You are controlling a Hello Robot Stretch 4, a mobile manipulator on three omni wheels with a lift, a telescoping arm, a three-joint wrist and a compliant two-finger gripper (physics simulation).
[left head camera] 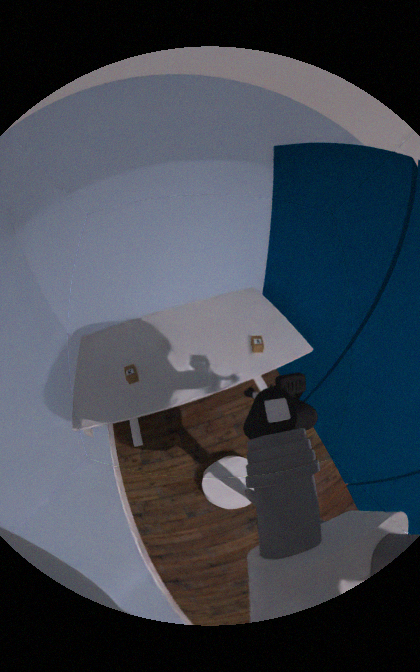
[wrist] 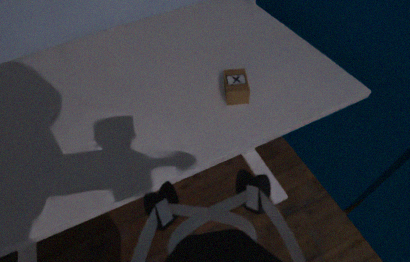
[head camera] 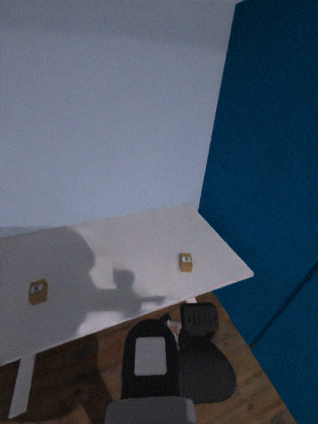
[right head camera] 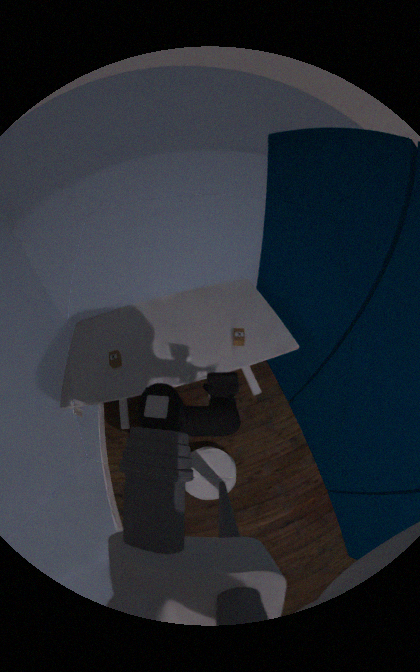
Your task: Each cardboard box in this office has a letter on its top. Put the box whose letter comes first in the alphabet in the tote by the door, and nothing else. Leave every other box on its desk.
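Frame: origin at the robot's base, x ahead, y right, z down, level; metres.
Seen in the pictures: gripper, between the fingertips: [wrist: 206,190] [head camera: 178,318].
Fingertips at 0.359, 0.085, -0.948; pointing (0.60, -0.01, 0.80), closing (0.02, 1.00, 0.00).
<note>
Pixels of each thing's top centre, then the offset from my fingertips to it, as dx, dy, dz. Level surfaces: height alone.
- small cardboard box, centre of its top: [wrist: 236,79] [head camera: 186,259] +0.397, +0.114, +0.206
- white desk, height of its surface: dz +0.256
- second cardboard box, centre of its top: [head camera: 36,288] +0.243, -0.616, +0.206
A small cardboard box [head camera: 186,262] [left head camera: 257,344] [right head camera: 238,337] [wrist: 237,87] stands near the right end of a white desk [head camera: 135,240] [left head camera: 210,320] [right head camera: 195,310] [wrist: 150,75]. In the wrist view its white label shows an X. A second cardboard box [head camera: 38,291] [left head camera: 131,374] [right head camera: 115,359] stands on the shaded left part of the same desk; its letter looks like a K in the left head view. My gripper [wrist: 206,190] is open and empty, on the near side of the desk's front edge, apart from both boxes. The tote does not show in these views.
A tall blue panel [head camera: 280,150] [left head camera: 330,225] [right head camera: 320,210] [wrist: 350,30] stands at the desk's right end. A pale blue wall [head camera: 100,125] [left head camera: 175,240] rises behind the desk. White desk legs [head camera: 22,385] [left head camera: 136,432] [right head camera: 251,381] [wrist: 265,175] stand on the wooden floor. My shadow falls over the desk's left part.
</note>
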